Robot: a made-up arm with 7 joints.
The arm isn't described. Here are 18 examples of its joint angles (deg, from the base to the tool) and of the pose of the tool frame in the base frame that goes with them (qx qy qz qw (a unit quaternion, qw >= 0); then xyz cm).
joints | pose
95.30 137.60 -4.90 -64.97 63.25 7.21 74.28 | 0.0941 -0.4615 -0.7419 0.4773 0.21 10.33 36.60
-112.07 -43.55 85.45 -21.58 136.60 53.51 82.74 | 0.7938 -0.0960 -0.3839 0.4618 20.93 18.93 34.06
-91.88 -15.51 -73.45 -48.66 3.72 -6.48 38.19 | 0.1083 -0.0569 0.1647 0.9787 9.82 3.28 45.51
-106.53 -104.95 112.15 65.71 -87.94 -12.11 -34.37 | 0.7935 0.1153 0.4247 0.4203 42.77 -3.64 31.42
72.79 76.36 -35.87 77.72 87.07 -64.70 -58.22 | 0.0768 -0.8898 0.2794 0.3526 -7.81 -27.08 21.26
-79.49 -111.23 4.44 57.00 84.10 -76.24 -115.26 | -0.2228 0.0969 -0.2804 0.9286 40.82 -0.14 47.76
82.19 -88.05 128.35 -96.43 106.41 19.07 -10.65 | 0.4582 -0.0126 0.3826 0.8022 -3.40 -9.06 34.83
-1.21 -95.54 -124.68 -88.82 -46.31 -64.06 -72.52 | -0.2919 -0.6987 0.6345 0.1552 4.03 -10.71 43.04
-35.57 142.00 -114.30 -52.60 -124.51 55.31 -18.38 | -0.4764 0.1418 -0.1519 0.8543 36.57 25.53 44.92
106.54 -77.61 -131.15 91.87 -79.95 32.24 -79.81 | -0.1650 -0.0473 0.8143 0.5544 -0.48 15.58 47.07
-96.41 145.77 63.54 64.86 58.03 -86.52 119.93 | 0.5996 0.0288 -0.3133 0.7359 28.15 35.84 54.00
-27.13 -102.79 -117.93 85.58 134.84 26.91 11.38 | -0.4651 0.5950 0.3781 0.5355 22.67 8.77 52.13
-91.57 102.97 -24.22 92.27 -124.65 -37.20 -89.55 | -0.0324 0.6219 -0.2164 0.7519 40.04 15.96 33.49
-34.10 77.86 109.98 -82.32 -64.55 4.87 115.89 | 0.3079 0.7219 0.5939 0.1770 54.43 -6.59 44.82
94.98 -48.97 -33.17 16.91 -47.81 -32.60 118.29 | 0.6646 -0.6345 -0.3681 0.1423 -6.81 14.16 48.48
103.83 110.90 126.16 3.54 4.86 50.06 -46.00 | -0.1970 0.4015 -0.5056 0.7378 1.93 -17.29 54.16
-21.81 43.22 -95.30 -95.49 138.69 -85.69 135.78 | 0.6668 0.7307 -0.0123 0.1461 28.68 -5.67 38.71
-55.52 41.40 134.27 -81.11 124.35 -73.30 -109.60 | -0.4820 -0.2355 -0.8297 0.1545 39.92 25.17 35.50
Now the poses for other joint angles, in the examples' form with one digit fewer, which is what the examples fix.
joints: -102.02 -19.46 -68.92 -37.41 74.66 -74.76 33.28
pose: -0.279 0.336 0.701 0.564 25.4 7.7 58.4
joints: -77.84 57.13 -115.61 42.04 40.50 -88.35 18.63
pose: 0.467 -0.724 0.504 0.064 40.1 13.6 5.2
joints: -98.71 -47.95 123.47 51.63 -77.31 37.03 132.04
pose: 0.058 -0.399 -0.895 0.190 43.5 4.9 25.8
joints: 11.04 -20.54 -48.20 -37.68 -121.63 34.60 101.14
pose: 0.769 -0.536 0.108 0.330 2.2 -3.2 32.8
